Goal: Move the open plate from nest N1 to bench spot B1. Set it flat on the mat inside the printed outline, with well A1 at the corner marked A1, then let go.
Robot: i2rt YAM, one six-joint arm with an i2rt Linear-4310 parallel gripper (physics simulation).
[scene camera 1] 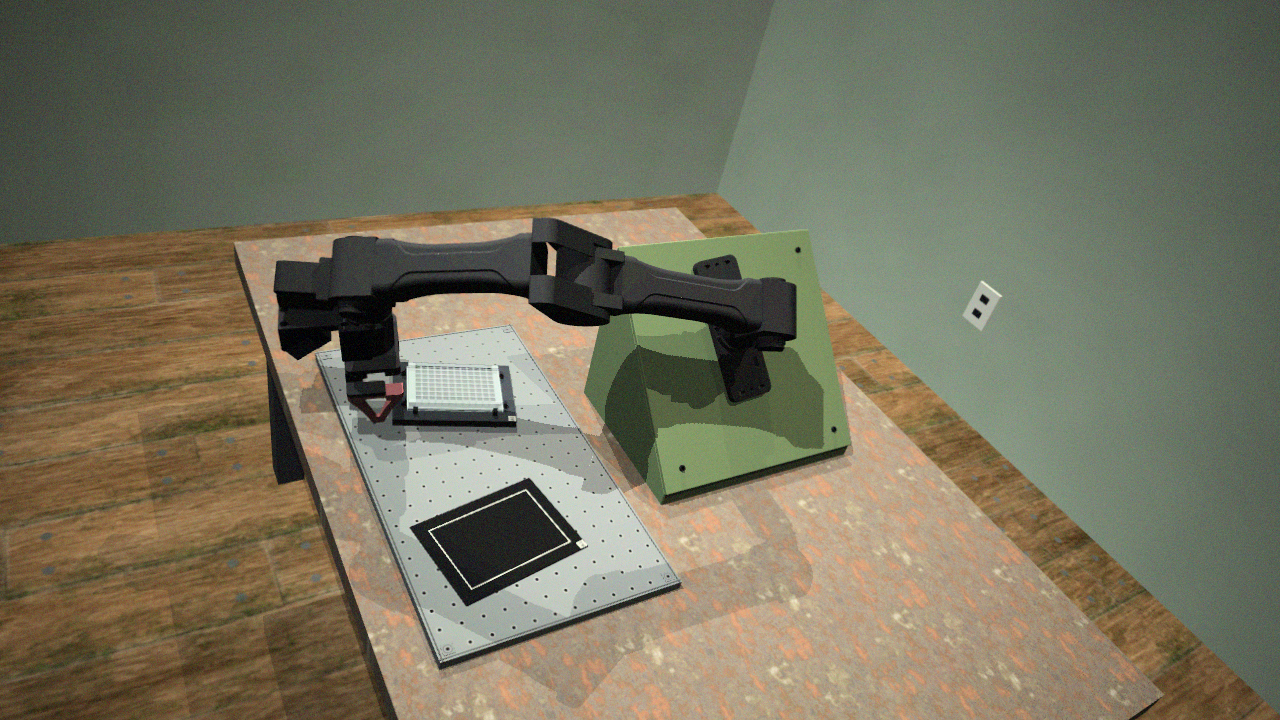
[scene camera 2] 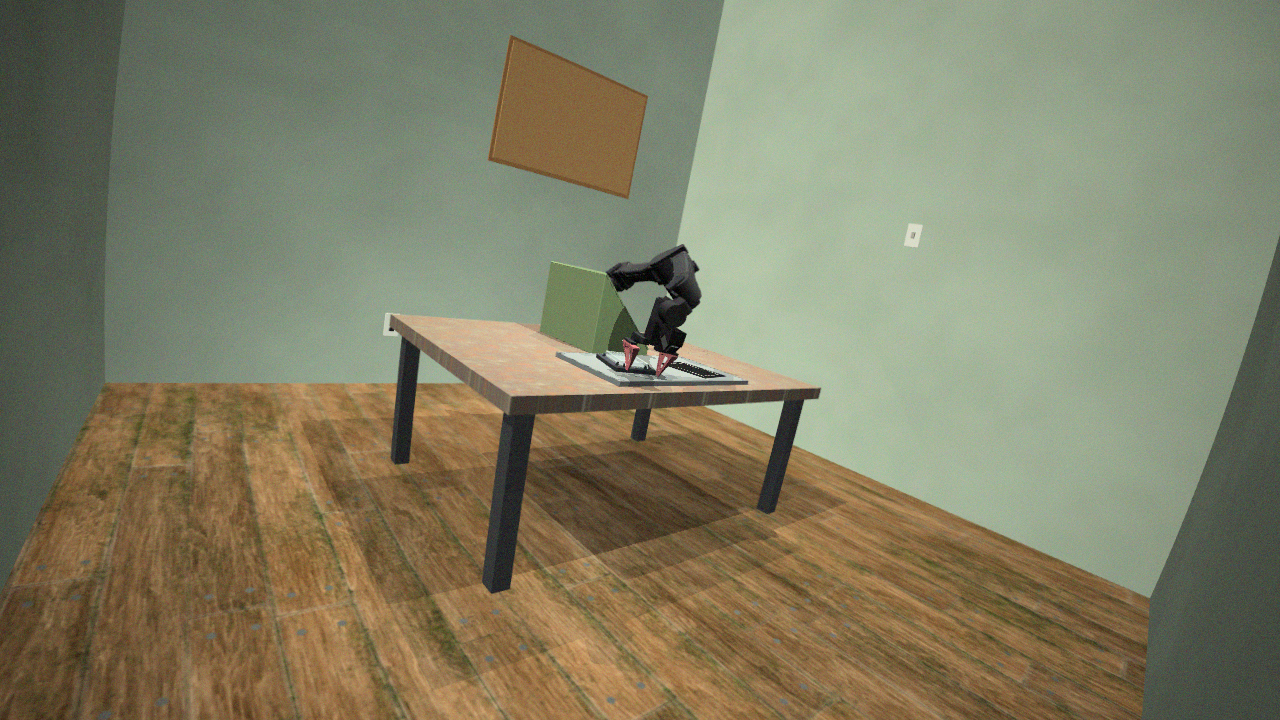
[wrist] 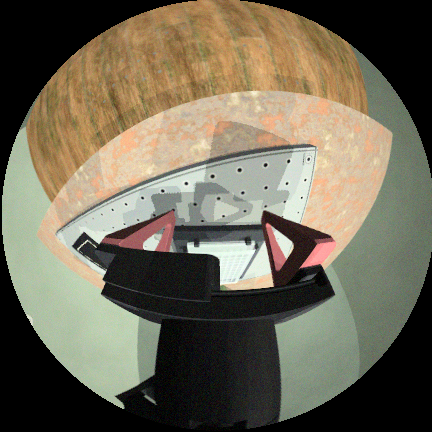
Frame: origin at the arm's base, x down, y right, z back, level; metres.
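Seen in the pictures: gripper, fingertip midpoint: [scene camera 1: 376, 394] [scene camera 2: 642, 373] [wrist: 217, 214]; arm's base, link origin: [scene camera 1: 730, 328] [scene camera 2: 597, 296].
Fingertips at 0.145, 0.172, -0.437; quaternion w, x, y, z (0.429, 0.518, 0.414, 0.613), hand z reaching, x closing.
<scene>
Pixels of each thing's top centre, then the offset from my fingertips to it, as dx, dy, dz. "spot": a spot on its surface instead. Level surfaces: height alone.
- clear-white open plate, top centre: [scene camera 1: 455, 383] [wrist: 218, 272] [scene camera 2: 626, 357] -0.019, -0.030, +0.099
- dark nest N1, top centre: [scene camera 1: 454, 385] [wrist: 218, 269] [scene camera 2: 626, 358] -0.014, -0.029, +0.099
- B1, top centre: [scene camera 1: 500, 536] [wrist: 105, 262] [scene camera 2: 692, 369] +0.005, -0.278, +0.051
- small white tag, surface spot: [scene camera 1: 581, 544] spot: +0.005, -0.327, +0.136
- grey perforated board, top centre: [scene camera 1: 483, 457] [wrist: 154, 266] [scene camera 2: 656, 366] +0.007, -0.151, +0.088
- mottled table, surface height: dx +0.020
The clear-white open plate [scene camera 1: 454, 386] [wrist: 232, 260] sits in the dark nest N1 [scene camera 1: 447, 419] [wrist: 215, 234] at the far end of the perforated board. It looks level. My gripper [scene camera 1: 377, 417] [scene camera 2: 644, 371] [wrist: 217, 214] is open, red fingers wide apart with nothing between them. It is low over the board, beside the nest's left end in scene camera 1, apart from the plate. The black mat at B1 [scene camera 1: 501, 541] [scene camera 2: 698, 368] lies turned at an angle on the near part of the board. Its white outline [scene camera 1: 477, 510] is bare. A small white tag [scene camera 1: 581, 544] marks its right corner; its print is too small to read.
The grey perforated board [scene camera 1: 537, 452] [wrist: 240, 182] lies on the mottled table [scene camera 1: 760, 635] [scene camera 2: 474, 349], near its left edge in scene camera 1. The green sloped block [scene camera 1: 751, 429] [scene camera 2: 572, 308] bearing the arm's base stands to the right of the board. My arm reaches over from it.
</scene>
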